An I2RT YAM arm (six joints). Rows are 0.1 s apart.
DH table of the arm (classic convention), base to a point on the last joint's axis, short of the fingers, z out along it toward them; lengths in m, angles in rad. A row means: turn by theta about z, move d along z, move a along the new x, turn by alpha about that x. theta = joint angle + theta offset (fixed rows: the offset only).
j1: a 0.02; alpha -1.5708; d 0.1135; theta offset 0
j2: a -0.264; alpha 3.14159; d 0; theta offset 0
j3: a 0.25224; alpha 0; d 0; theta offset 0.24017
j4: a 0.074; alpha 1.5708; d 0; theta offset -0.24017
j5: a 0; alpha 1.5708; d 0; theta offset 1.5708
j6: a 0; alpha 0; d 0.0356; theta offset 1.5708
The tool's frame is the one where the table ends.
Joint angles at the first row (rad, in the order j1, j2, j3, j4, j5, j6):
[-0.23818 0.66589 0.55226 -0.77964 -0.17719 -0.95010]
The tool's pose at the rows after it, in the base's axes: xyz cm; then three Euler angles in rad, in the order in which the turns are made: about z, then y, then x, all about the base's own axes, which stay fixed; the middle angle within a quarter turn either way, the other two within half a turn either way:
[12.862 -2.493 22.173 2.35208 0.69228 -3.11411]
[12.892 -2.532 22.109 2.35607 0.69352 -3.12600]
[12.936 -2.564 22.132 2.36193 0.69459 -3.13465]
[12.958 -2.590 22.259 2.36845 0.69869 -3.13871]
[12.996 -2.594 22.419 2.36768 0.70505 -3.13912]
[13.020 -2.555 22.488 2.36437 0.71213 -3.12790]
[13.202 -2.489 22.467 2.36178 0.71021 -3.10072]
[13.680 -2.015 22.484 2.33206 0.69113 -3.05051]
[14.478 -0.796 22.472 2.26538 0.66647 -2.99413]
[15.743 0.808 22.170 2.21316 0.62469 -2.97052]
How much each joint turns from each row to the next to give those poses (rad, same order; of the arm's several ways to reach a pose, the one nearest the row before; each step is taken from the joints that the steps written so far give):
[0.00024 -0.00030 -0.00606 0.00275 0.00533 -0.00706]
[0.00000 0.00008 -0.00314 0.00605 0.00881 -0.00313]
[0.00015 0.00160 0.00068 0.00318 0.00645 0.00081]
[-0.00108 -0.00002 0.00386 0.00065 0.00164 0.00378]
[0.00019 -0.00009 0.00459 0.00173 -0.00072 0.00011]
[0.00088 -0.00138 0.00078 0.00348 -0.00907 0.00556]
[0.00330 0.01117 0.00213 0.00417 -0.01790 0.01681]
[0.03859 0.02974 0.01111 0.00022 -0.01140 0.02863]
[0.09789 0.04069 0.01199 0.01622 0.01770 0.04207]
[0.12117 0.07614 0.01551 0.03436 0.05151 0.05361]

